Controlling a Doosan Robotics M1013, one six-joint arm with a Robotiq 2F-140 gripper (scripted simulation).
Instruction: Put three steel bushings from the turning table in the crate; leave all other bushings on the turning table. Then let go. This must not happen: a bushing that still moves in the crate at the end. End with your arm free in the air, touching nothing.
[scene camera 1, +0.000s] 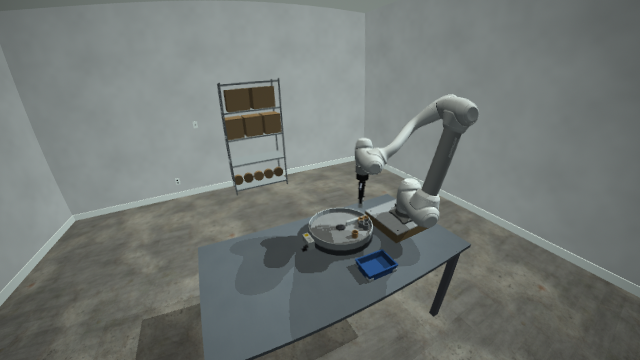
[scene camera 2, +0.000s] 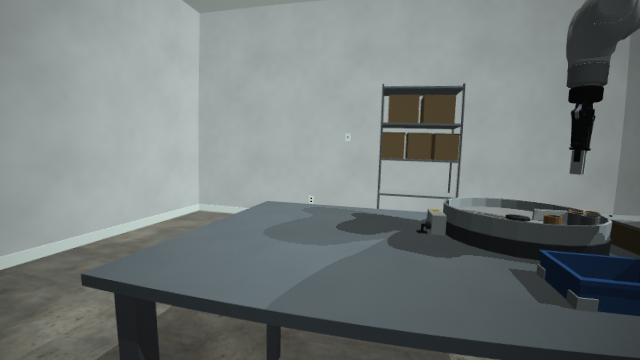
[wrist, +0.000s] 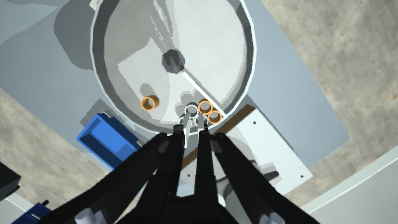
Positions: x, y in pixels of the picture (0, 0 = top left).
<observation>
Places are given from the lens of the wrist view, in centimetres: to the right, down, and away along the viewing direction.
my gripper (wrist: 194, 119): -1, 1, 20
turning table (wrist: 145, 55): -15, -16, 30
</observation>
